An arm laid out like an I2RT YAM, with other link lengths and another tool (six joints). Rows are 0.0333 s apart.
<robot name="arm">
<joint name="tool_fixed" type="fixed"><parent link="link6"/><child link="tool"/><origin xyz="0.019 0.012 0.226" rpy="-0.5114 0 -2.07"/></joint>
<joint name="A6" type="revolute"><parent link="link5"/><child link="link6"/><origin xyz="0.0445 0 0.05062" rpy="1.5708 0 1.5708"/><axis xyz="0 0 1"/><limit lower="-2.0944" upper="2.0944"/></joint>
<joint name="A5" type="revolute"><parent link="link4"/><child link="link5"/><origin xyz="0.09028 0.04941 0.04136" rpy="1.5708 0 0"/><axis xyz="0 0 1"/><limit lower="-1.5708" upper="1.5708"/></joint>
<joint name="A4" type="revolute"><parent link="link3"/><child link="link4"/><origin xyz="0.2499 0.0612 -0.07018"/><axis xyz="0 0 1"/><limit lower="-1.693" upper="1.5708"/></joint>
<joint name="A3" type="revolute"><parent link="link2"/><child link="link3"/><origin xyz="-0.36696 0 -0.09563" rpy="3.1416 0 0"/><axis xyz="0 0 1"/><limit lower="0" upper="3.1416"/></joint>
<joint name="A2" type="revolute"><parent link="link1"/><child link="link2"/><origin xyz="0.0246 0.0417 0.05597" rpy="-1.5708 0 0"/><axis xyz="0 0 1"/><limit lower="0" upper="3.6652"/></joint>
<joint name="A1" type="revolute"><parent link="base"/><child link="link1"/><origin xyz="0 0 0.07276"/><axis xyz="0 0 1"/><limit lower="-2.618" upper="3.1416"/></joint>
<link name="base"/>
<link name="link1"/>
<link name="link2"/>
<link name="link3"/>
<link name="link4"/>
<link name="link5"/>
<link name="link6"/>
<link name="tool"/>
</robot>
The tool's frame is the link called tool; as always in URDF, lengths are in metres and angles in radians.
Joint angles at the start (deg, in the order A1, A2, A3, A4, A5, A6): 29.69 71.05 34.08 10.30 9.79 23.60
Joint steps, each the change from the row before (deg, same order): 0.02 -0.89 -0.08 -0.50 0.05 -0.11; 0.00 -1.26 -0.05 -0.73 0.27 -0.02; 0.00 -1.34 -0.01 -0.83 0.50 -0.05; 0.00 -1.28 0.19 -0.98 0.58 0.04; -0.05 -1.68 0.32 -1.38 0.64 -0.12; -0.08 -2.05 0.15 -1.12 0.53 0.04; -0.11 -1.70 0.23 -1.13 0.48 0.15; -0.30 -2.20 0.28 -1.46 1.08 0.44; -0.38 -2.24 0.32 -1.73 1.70 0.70; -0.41 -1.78 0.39 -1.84 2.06 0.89; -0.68 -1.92 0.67 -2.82 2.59 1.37; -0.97 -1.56 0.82 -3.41 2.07 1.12; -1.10 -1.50 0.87 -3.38 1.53 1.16; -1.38 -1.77 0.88 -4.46 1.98 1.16; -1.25 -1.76 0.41 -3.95 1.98 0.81; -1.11 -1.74 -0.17 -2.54 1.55 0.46
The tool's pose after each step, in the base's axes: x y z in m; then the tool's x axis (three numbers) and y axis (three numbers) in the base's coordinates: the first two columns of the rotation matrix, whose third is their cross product. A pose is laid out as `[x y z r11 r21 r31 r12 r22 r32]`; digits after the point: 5 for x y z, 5 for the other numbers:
[0.42969 0.14871 0.20067 0.35245 0.30219 0.88570 -0.07813 -0.93362 0.34964]
[0.42654 0.14547 0.20562 0.34621 0.29895 0.88925 -0.08487 -0.93400 0.34703]
[0.42347 0.14105 0.21098 0.33980 0.29611 0.89267 -0.09523 -0.93343 0.34588]
[0.42085 0.13650 0.21693 0.33421 0.29193 0.89615 -0.10728 -0.93286 0.34390]
[0.41724 0.13059 0.22475 0.32615 0.28903 0.90005 -0.12098 -0.93152 0.34297]
[0.41276 0.12459 0.23461 0.31272 0.27974 0.90772 -0.13654 -0.93248 0.33441]
[0.40882 0.11898 0.24250 0.30373 0.27064 0.91351 -0.15079 -0.93307 0.32657]
[0.40417 0.10844 0.25241 0.29473 0.25428 0.92113 -0.18007 -0.93190 0.31487]
[0.39920 0.09414 0.26139 0.29011 0.23478 0.92775 -0.22061 -0.92692 0.30356]
[0.39482 0.07843 0.26736 0.29279 0.21564 0.93154 -0.26556 -0.91757 0.29588]
[0.38855 0.05760 0.27166 0.30473 0.19090 0.93311 -0.32228 -0.90125 0.28963]
[0.38104 0.03713 0.27179 0.32592 0.17411 0.92923 -0.36988 -0.88106 0.29482]
[0.37265 0.01864 0.27187 0.34534 0.15492 0.92560 -0.41075 -0.86185 0.29749]
[0.35996 -0.00494 0.26836 0.37510 0.13852 0.91658 -0.45742 -0.83235 0.31299]
[0.34608 -0.02721 0.26320 0.40230 0.12755 0.90658 -0.49827 -0.80023 0.33370]
[0.33390 -0.04520 0.25917 0.41697 0.11776 0.90126 -0.53165 -0.77265 0.34693]

